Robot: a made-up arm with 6 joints. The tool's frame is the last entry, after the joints. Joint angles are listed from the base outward.
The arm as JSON. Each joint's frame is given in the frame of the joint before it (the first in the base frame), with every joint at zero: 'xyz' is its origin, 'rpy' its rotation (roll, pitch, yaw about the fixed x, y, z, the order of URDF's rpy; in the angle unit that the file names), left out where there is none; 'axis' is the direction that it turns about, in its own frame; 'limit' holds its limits. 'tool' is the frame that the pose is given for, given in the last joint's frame.
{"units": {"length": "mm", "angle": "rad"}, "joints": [
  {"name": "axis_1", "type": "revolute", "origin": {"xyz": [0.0, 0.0, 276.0]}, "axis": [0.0, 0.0, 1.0], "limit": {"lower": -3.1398, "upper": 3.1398}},
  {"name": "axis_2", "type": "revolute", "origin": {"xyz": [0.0, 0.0, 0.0]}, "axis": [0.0, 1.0, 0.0], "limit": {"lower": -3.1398, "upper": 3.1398}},
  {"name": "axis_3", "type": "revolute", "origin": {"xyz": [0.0, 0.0, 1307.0]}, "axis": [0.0, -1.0, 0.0], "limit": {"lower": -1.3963, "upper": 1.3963}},
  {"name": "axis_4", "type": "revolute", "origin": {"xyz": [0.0, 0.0, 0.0]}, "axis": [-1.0, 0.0, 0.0], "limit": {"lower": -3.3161, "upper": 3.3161}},
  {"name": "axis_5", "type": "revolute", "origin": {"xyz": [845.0, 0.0, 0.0]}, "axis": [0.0, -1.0, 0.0], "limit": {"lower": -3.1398, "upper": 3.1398}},
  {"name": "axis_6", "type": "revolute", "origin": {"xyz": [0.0, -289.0, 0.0]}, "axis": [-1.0, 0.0, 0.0], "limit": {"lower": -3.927, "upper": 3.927}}
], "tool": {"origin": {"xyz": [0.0, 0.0, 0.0]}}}
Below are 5 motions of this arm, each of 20 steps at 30 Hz.
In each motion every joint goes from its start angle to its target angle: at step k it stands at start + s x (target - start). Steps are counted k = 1, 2, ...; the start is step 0. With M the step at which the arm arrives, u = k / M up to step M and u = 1 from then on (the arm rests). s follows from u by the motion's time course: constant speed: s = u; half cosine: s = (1 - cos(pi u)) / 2; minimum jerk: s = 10 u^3 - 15 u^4 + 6 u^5.
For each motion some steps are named. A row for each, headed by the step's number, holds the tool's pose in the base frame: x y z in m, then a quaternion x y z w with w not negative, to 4 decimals.
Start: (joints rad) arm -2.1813 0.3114 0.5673 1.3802 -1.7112 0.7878
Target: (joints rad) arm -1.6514 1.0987 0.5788 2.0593 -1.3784 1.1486
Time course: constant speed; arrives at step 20
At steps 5, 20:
5: -0.6777 -1.2949 1.7585 -0.2496 -0.8957 0.3578 0.0861
20: -0.0278 -2.0285 0.6721 0.1533 -0.9705 -0.0772 0.1692

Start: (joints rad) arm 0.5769 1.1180 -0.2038 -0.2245 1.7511 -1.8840
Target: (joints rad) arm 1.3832 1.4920 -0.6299 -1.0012 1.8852 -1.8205
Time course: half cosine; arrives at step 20
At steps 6, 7, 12, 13, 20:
6: 1.0493 0.6002 -0.0955 0.8083 0.0592 0.2143 0.5452
7: 0.9778 0.6261 -0.1233 0.8015 0.0717 0.2010 0.5586
12: 0.5800 0.6749 -0.2150 0.7267 0.1272 0.1566 0.6567
13: 0.5104 0.6682 -0.2205 0.7061 0.1338 0.1553 0.6778
20: 0.2749 0.6126 -0.2136 0.6136 0.1439 0.1733 0.7568

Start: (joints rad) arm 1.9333 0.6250 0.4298 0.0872 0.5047 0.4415
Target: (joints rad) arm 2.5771 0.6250 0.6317 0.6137 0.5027 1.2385
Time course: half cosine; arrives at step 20
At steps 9, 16, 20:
9: -0.7345 1.4636 1.3306 -0.0518 -0.5377 0.7368 0.4066
16: -1.1629 1.1422 1.4796 -0.0043 -0.7725 0.5794 0.2598
20: -1.2326 1.0602 1.5080 0.0136 -0.8097 0.5363 0.2378

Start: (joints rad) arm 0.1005 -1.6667 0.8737 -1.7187 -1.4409 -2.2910
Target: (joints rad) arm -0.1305 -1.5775 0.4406 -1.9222 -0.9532 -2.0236
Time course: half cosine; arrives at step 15
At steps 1, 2, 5, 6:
1: -1.8277 -0.1362 0.8688 0.3554 0.5088 0.6215 0.4782
2: -1.8172 -0.1196 0.8811 0.3575 0.5118 0.6228 0.4716
5: -1.7437 -0.0175 0.9553 0.3752 0.5267 0.6319 0.4272
6: -1.7061 0.0273 0.9865 0.3857 0.5309 0.6364 0.4055

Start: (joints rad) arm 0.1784 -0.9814 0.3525 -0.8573 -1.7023 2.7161
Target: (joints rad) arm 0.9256 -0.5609 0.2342 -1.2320 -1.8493 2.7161
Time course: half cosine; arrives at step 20
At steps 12, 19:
12: -0.0481 -0.2039 1.8294 -0.5616 -0.6521 0.4996 0.0990
19: 0.1294 0.0105 1.7961 -0.3877 -0.7061 0.5920 0.0271

